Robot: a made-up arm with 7 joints. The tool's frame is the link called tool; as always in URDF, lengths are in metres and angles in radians. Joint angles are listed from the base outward.
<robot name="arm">
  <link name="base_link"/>
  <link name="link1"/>
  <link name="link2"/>
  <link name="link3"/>
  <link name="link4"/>
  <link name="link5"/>
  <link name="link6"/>
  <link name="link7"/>
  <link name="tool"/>
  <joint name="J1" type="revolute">
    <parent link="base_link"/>
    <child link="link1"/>
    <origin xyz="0 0 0.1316" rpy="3.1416 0 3.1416"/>
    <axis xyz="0 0 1"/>
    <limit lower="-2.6" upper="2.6"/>
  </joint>
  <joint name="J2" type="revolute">
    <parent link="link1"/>
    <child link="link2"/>
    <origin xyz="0.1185 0.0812 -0.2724" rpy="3.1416 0 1.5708"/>
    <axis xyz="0 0 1"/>
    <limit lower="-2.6" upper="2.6"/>
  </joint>
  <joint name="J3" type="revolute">
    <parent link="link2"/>
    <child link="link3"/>
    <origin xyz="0.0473 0.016 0.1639" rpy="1.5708 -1.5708 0"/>
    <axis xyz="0 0 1"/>
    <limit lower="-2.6" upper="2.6"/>
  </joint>
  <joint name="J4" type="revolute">
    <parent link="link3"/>
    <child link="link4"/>
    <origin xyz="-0.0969 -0.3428 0.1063" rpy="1.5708 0 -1.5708"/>
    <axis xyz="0 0 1"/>
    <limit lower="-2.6" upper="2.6"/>
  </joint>
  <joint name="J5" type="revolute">
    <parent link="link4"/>
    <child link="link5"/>
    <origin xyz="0.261 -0.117 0.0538" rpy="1.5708 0 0"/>
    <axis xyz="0 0 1"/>
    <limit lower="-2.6" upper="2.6"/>
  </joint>
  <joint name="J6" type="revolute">
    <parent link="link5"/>
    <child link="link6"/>
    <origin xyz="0.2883 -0.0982 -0.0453" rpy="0 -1.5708 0"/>
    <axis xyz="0 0 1"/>
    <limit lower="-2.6" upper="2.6"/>
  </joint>
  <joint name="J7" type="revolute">
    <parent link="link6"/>
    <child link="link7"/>
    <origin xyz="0.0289 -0.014 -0.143" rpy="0 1.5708 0"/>
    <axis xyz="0 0 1"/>
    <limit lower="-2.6" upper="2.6"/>
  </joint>
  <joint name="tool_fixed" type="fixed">
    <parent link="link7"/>
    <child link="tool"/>
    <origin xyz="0.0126 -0.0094 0.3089" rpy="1.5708 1.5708 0"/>
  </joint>
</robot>
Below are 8 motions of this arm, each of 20 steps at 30 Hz.
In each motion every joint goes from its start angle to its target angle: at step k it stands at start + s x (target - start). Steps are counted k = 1, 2, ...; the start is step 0. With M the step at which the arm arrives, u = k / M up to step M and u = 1 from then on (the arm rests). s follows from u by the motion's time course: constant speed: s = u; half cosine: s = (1 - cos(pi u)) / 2; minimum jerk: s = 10 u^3 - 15 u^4 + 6 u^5.
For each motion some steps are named. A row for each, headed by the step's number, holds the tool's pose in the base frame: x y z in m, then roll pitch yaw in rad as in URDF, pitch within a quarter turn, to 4 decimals.
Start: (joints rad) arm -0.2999 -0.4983 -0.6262 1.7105 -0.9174 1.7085 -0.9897
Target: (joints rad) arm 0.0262 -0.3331 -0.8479 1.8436 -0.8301 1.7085 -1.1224
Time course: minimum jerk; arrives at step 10
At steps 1, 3, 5, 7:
1: 0.7138 0.1906 0.4295 -2.9794 -0.3501 2.3118
3: 0.7161 0.1558 0.4247 -2.9327 -0.3293 2.2538
5: 0.7157 0.0801 0.4186 -2.8369 -0.2796 2.1313
7: 0.7079 0.0059 0.4185 -2.7492 -0.2248 2.0142

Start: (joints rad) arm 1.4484 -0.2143 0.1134 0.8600 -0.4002 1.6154 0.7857
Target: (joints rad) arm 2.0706 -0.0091 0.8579 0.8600 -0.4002 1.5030 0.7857
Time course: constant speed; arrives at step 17
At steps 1, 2, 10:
1: 0.9549 -0.6074 0.5131 0.6084 -1.0628 2.3077
2: 0.9445 -0.6305 0.5536 0.5419 -1.0275 2.3440
10: 0.7795 -0.7882 0.8774 0.2190 -0.6980 2.4287

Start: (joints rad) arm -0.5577 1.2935 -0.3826 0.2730 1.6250 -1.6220 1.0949
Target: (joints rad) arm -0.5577 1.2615 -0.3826 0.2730 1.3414 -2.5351 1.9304
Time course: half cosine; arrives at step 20
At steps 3, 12, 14, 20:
3: -0.9308 0.0335 -0.3746 -2.5591 -0.3931 -0.1277
12: -0.9625 0.2051 -0.2917 -2.9867 -0.1266 -0.6700
14: -0.9551 0.2386 -0.2712 -3.1175 -0.0698 -0.7927
20: -0.9350 0.2816 -0.2428 2.9545 0.0034 -0.9768

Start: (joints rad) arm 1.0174 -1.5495 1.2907 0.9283 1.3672 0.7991 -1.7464
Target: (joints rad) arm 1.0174 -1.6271 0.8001 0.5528 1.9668 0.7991 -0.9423
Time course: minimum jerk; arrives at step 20
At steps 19, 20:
19: 0.5418 -0.4250 0.5776 -0.1303 0.0512 -2.3025
20: 0.5417 -0.4246 0.5771 -0.1323 0.0516 -2.3021

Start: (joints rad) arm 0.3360 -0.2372 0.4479 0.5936 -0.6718 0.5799 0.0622
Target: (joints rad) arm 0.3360 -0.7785 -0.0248 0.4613 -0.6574 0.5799 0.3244
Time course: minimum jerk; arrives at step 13
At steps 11, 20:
11: 0.9591 0.5819 0.6214 0.4204 -0.4569 -1.9414
20: 0.9655 0.5685 0.6064 0.4024 -0.4671 -1.9483

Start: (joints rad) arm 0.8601 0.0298 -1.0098 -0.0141 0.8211 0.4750 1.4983
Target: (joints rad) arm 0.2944 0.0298 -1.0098 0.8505 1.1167 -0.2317 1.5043
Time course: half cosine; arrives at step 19
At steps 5, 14, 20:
5: -0.1219 0.3779 -0.4762 2.8915 0.0061 -0.4623
14: 0.1551 0.2598 -0.5799 2.9092 -0.6245 -0.9205
20: 0.2427 0.2372 -0.5699 3.0501 -0.7492 -1.1080

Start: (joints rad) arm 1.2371 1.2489 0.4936 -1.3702 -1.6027 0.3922 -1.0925
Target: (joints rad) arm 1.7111 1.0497 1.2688 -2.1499 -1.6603 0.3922 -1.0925
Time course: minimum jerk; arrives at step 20
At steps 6, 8, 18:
6: -0.1494 0.0129 0.7748 3.0086 -0.5310 0.9256
8: -0.1105 -0.0247 0.7304 3.0044 -0.6688 0.9235
18: 0.0342 -0.1615 0.5452 2.2715 -1.1842 1.4145

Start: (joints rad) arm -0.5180 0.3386 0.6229 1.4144 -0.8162 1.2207 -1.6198
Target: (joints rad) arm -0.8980 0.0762 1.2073 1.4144 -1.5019 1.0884 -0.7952
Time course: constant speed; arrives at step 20
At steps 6, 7, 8, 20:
6: -0.0432 0.8181 1.1200 2.0850 0.0200 -1.4833
7: -0.0334 0.7917 1.1415 2.0348 0.0656 -1.4981
8: -0.0230 0.7646 1.1616 1.9833 0.1106 -1.5142
20: 0.1282 0.4092 1.2885 1.2417 0.5648 -1.8434

